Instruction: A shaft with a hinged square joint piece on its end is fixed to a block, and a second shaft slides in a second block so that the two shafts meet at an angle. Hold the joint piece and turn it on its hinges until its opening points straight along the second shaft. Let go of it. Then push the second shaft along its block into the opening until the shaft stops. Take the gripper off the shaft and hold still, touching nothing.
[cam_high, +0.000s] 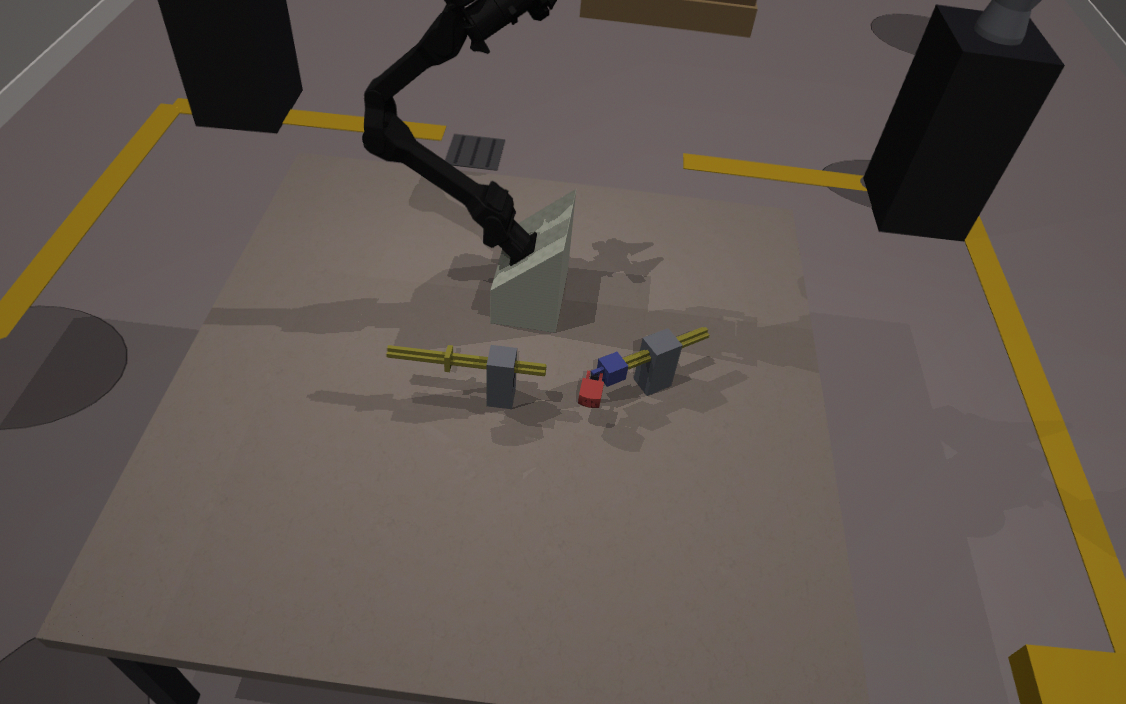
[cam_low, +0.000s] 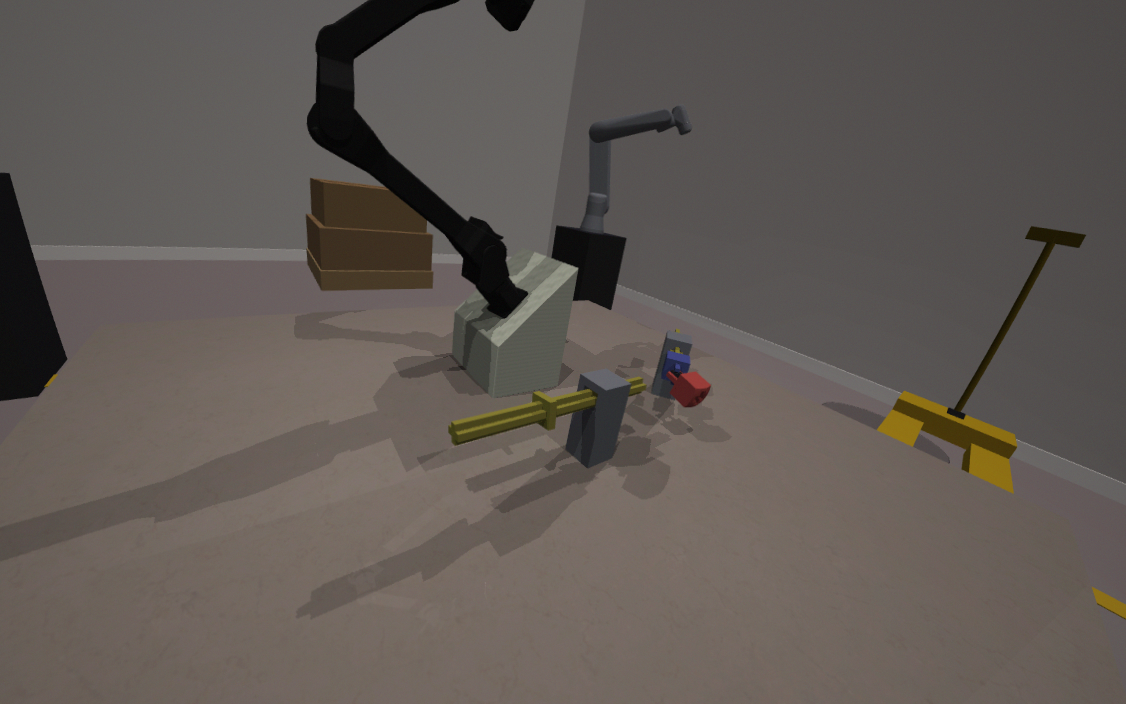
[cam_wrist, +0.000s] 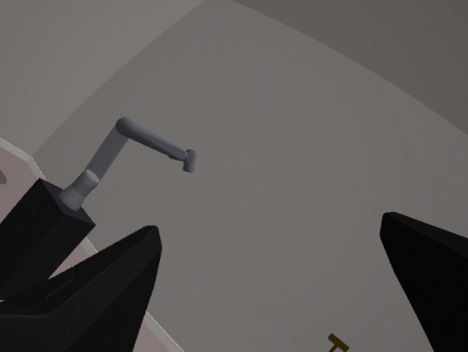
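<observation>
The red joint piece is 62 cm below my gripper tip, 39 cm ahead of it and 11 cm to the left of it.
</observation>
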